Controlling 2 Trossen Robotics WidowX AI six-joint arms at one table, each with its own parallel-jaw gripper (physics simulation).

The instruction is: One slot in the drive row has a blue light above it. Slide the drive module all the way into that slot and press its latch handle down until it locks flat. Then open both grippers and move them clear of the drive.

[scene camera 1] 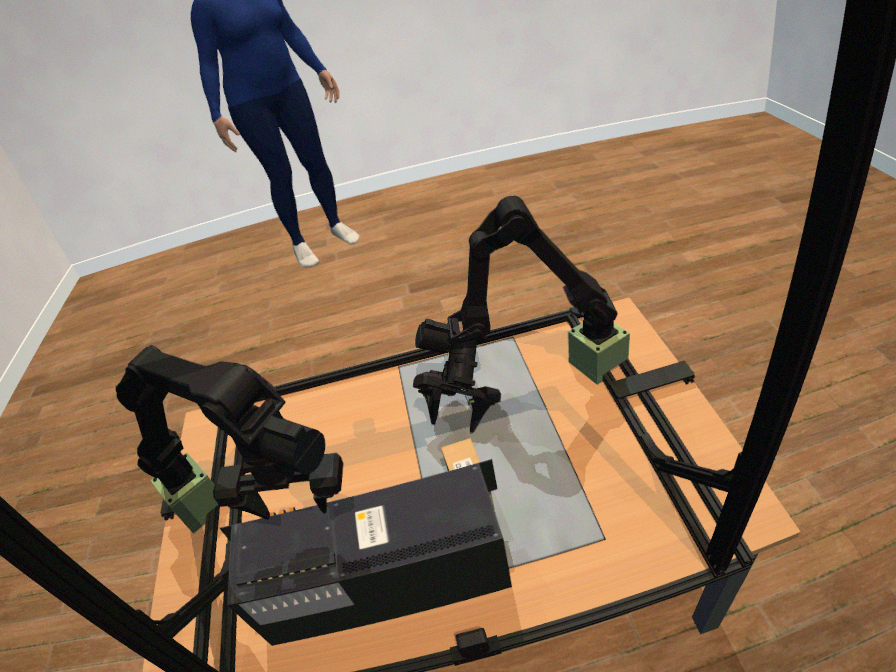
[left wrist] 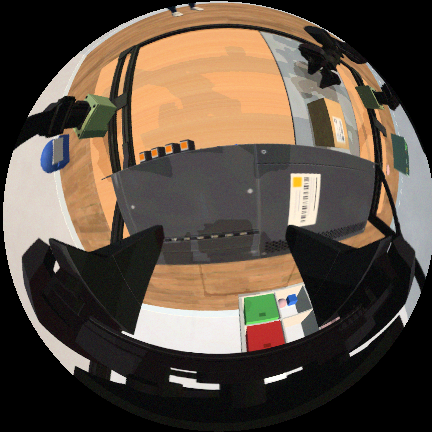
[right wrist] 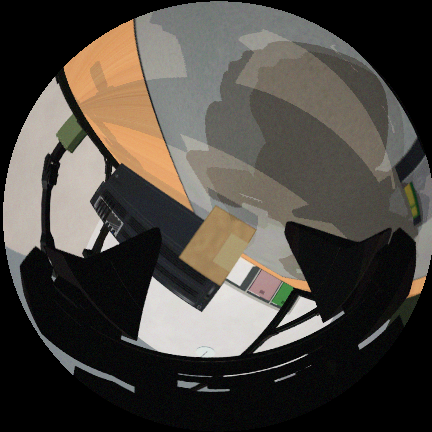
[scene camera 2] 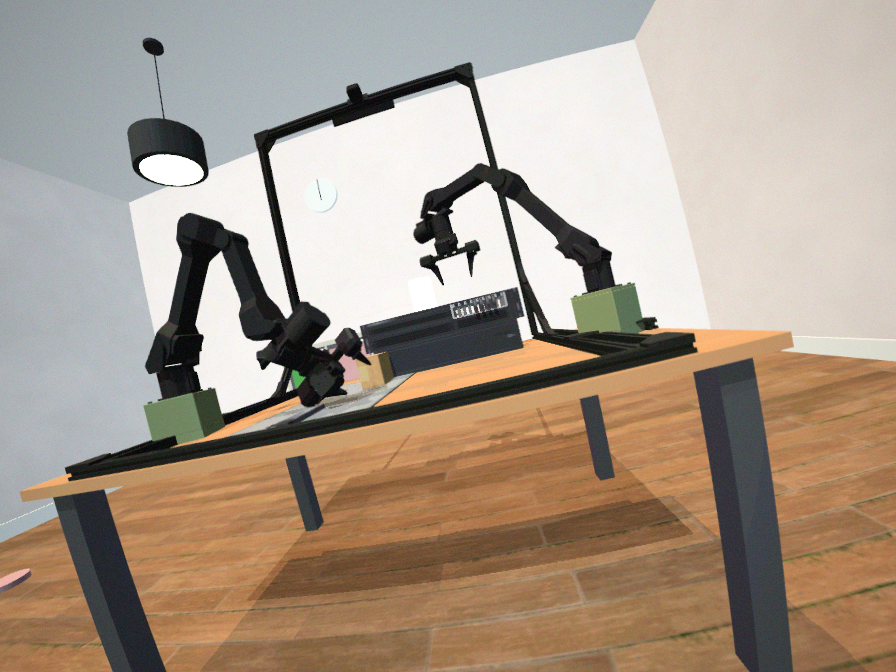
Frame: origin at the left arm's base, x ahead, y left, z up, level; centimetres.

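Seen in the pictures: left gripper, fingertip midpoint: [scene camera 1: 296,514] [left wrist: 226,231] [scene camera 2: 457,281]; right gripper, fingertip midpoint: [scene camera 1: 452,428] [left wrist: 315,80] [right wrist: 224,231] [scene camera 2: 358,378]; left arm's base, link origin: [scene camera 1: 178,477] [left wrist: 81,114] [right wrist: 63,143] [scene camera 2: 602,290]; right arm's base, link origin: [scene camera 1: 598,331] [scene camera 2: 181,395].
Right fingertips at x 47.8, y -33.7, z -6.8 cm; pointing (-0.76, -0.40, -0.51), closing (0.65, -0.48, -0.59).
Note:
Offsets run from my right fingertips to a thing's top centre. "spot": to the spot under its first point. Level surfaces: height alone.
The dark drive chassis @(dx -32.6, dy -11.4, dz +13.7 cm) [scene camera 1: 427,499] [scene camera 2: 441,347] [left wrist: 200,195] [right wrist: 160,205] stands on the table. Its drive row @(spot: dx -41.7, dy -3.0, dz +11.3 cm) [scene camera 2: 479,305] [right wrist: 109,215] faces scene camera 2. Several orange-marked tabs @(spot: dx -38.0, dy +2.5, dz +13.1 cm) [left wrist: 170,148] stick out along that front edge. I cannot make out the drive module for certain, the blue light or the latch's angle. My left gripper [scene camera 1: 295,512] [scene camera 2: 456,278] [left wrist: 226,231] is open and empty above the chassis top. My right gripper [scene camera 1: 454,426] [scene camera 2: 354,377] [right wrist: 224,231] is open and empty, low over the grey mat @(dz -3.7 cm) [scene camera 1: 553,520], apart from the chassis.
A cardboard box @(dx -7.9, dy -11.0, dz +4.3 cm) [scene camera 1: 457,454] [scene camera 2: 374,370] [left wrist: 325,120] [right wrist: 217,245] with a label stands on the mat beside the chassis, close to my right gripper. Black frame rails [scene camera 1: 347,372] run along the table's edges. A person [scene camera 1: 256,65] stands beyond the table. A green drawer [left wrist: 262,309] shows in the background.

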